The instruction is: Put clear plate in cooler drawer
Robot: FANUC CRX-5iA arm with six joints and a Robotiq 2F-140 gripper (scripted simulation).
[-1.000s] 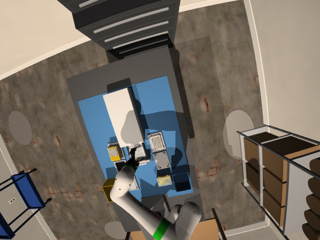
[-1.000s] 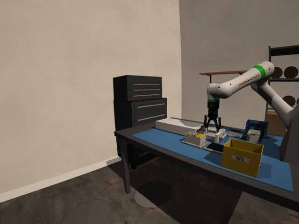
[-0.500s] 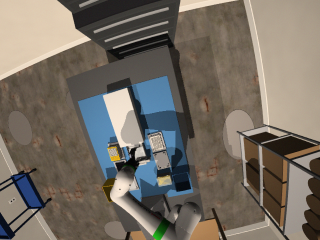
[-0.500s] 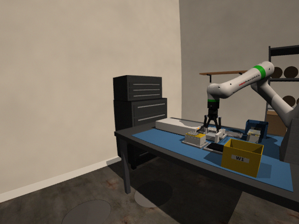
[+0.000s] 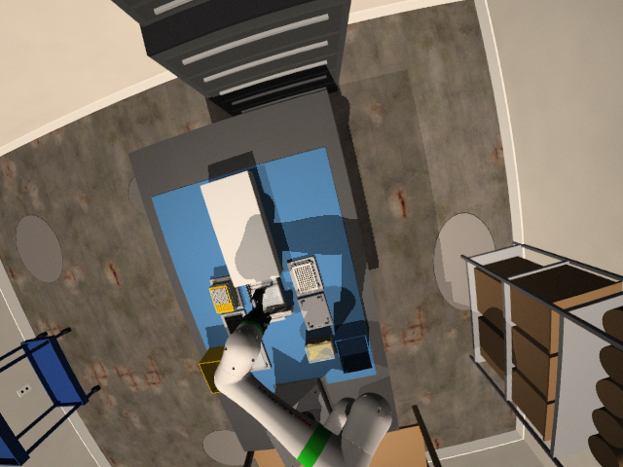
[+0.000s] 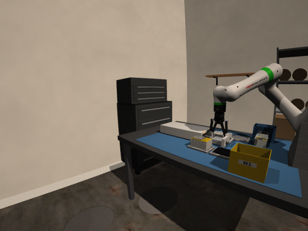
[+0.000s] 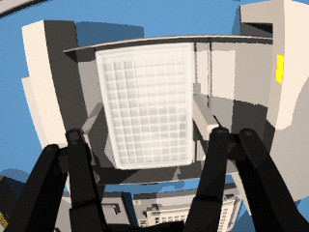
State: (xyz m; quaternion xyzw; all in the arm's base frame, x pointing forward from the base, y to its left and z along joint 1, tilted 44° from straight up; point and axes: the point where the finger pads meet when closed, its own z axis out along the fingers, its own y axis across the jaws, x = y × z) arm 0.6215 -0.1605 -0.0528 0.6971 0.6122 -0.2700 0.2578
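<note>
My hand is 20 mm above the clear plate. The rest, counted from my hand: white well plate 190 mm to the right, 30 mm ahead, 20 mm below; yellow tip box 170 mm to the left, 60 mm ahead, 10 mm above; drawer 30 mm ahead, 20 mm below.
</note>
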